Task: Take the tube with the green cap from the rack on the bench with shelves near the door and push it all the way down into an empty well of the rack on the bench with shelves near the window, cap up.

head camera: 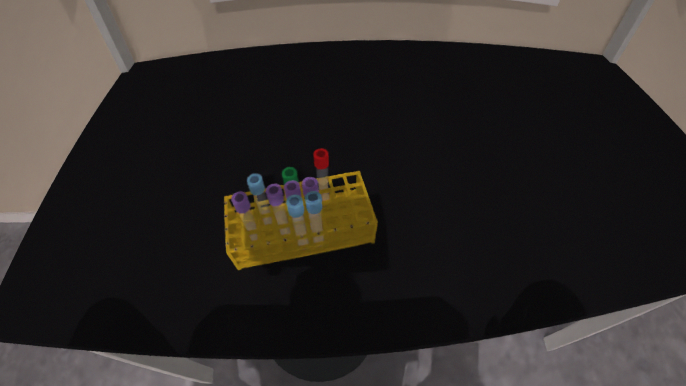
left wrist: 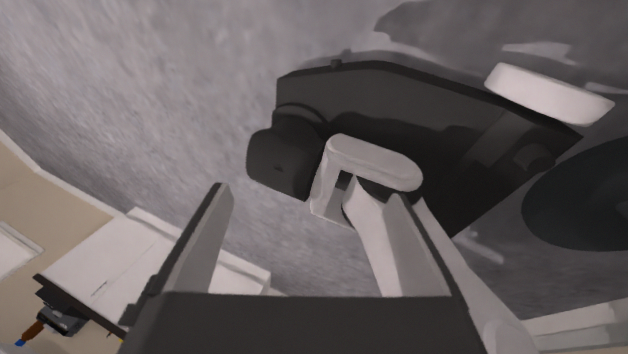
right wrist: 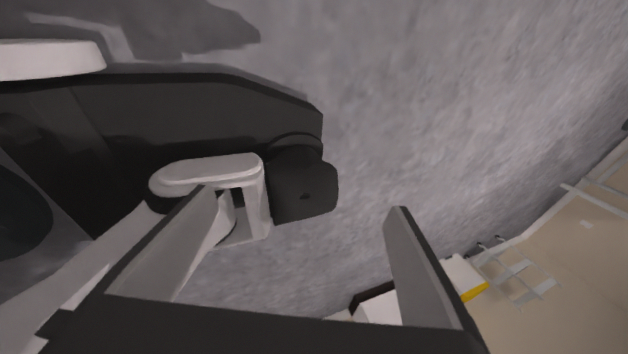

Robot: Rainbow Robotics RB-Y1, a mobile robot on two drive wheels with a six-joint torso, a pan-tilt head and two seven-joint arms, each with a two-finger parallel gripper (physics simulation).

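Places are measured from the robot's base along level axes (x down, y right, z back), in metres.
Pixels of known places: left gripper, fingertip midpoint: (left wrist: 311, 198); right gripper, fingertip midpoint: (right wrist: 302, 206).
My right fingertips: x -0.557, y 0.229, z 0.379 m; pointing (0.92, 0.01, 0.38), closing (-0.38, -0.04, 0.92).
Behind a point stands the place of what it marks.
A yellow rack (head camera: 345, 244) {x -0.928, y 0.019, z -0.366 m} stands on the black bench top in the head camera view, left of the middle. The tube with the green cap (head camera: 290, 175) {x -1.033, y -0.045, z -0.405 m} stands upright in its back part, behind purple-capped tubes, with its lower part hidden. Several wells at the rack's right end are empty. My left gripper (left wrist: 311, 198) {x -0.538, y -0.210, z 0.340 m} is open and empty in the left wrist view, over the floor beside the robot's base. My right gripper (right wrist: 302, 206) {x -0.557, y 0.229, z 0.379 m} is open and empty in the right wrist view, also over the floor. Neither gripper shows in the head camera view.
The rack also holds a red-capped tube (head camera: 321, 159) {x -1.033, y -0.008, z -0.429 m}, blue-capped tubes (head camera: 256, 184) {x -1.033, y -0.085, z -0.394 m} and purple-capped tubes (head camera: 241, 202) {x -1.033, y -0.101, z -0.368 m}. The black bench (head camera: 475, 175) {x -0.915, y 0.253, z -0.490 m} has grey posts (head camera: 111, 35) {x -1.028, y -0.561, z -0.926 m} (head camera: 629, 31) {x -1.027, y 0.915, z -0.944 m} at its back corners. A white cabinet (left wrist: 107, 257) {x -0.534, y 1.714, z 2.087 m} stands by the wall in the left wrist view.
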